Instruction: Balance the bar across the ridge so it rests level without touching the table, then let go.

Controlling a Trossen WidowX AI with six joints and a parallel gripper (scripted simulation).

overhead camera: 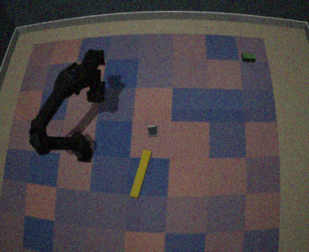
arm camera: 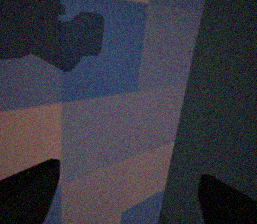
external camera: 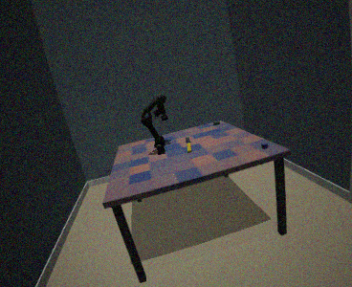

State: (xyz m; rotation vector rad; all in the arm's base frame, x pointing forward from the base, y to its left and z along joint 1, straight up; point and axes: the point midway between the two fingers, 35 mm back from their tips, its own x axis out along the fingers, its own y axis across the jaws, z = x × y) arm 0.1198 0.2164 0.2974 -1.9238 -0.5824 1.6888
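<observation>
My gripper tip is now 130 mm short of the yellow bar, 310 mm to the left of it and 260 mm above it. Also, from my gripper tip: green block: 620 mm ahead, 260 mm to the left, 250 mm below.
</observation>
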